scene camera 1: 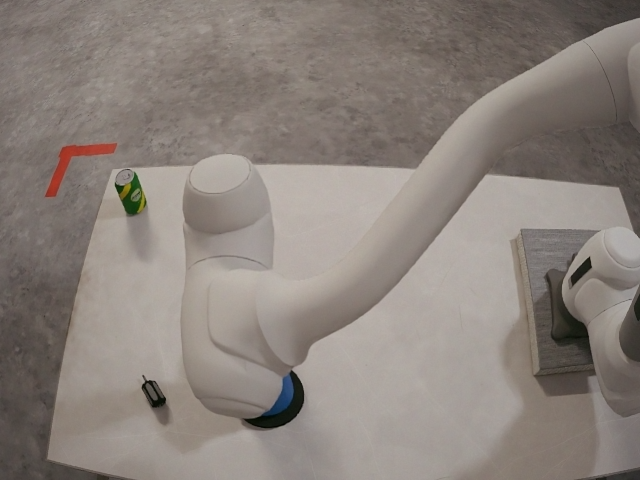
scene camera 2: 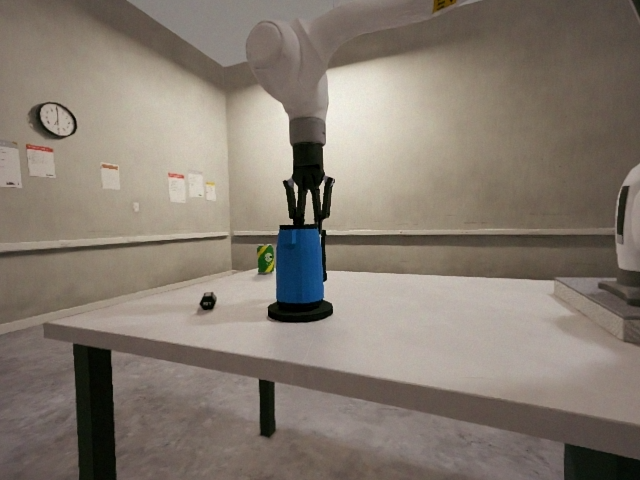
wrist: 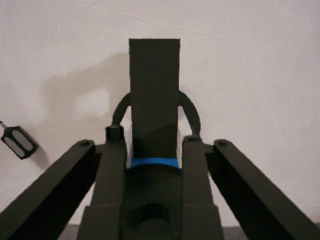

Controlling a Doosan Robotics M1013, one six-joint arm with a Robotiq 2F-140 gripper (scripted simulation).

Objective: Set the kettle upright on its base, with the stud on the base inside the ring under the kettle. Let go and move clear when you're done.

Scene:
gripper: scene camera 2; wrist
black base: scene camera 1; scene camera 2 276, 312; wrist
same spot on black base: (wrist: 189, 108) = (scene camera 1: 293, 378)
same spot on gripper: (scene camera 2: 319, 215) = (wrist: 208, 171)

